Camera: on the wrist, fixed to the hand. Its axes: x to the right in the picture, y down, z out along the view.
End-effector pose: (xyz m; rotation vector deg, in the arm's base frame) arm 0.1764 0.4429 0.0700 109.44 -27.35 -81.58
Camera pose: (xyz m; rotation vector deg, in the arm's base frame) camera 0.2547 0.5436 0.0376 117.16 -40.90 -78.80
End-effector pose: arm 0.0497 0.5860 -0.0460 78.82 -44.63 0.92
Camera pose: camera 0.1215 0.6613 -0.1267 89.11 -48.14 8.99
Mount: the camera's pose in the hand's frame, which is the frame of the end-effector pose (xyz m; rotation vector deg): -0.0181 -0.0839 -0.0998 12.50 0.04 3.76
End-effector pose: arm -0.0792 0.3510 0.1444 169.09 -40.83 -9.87
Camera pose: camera -0.0443 0.4407 0.2342 -167.29 47.08 5.01
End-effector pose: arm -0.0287 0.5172 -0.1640 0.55 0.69 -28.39
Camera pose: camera -0.0854 0.4532 -0.2641 12.79 -2.38 -24.60
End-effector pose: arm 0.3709 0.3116 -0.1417 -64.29 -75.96 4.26
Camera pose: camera 0.3987 0.1978 -0.0817 -56.11 -71.49 14.94
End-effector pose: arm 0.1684 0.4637 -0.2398 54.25 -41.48 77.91
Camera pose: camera 0.2399 0.5462 -0.3134 63.14 -35.46 87.03
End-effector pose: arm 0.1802 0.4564 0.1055 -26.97 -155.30 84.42
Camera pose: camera 0.1923 0.4903 0.2321 -31.68 -144.11 100.75
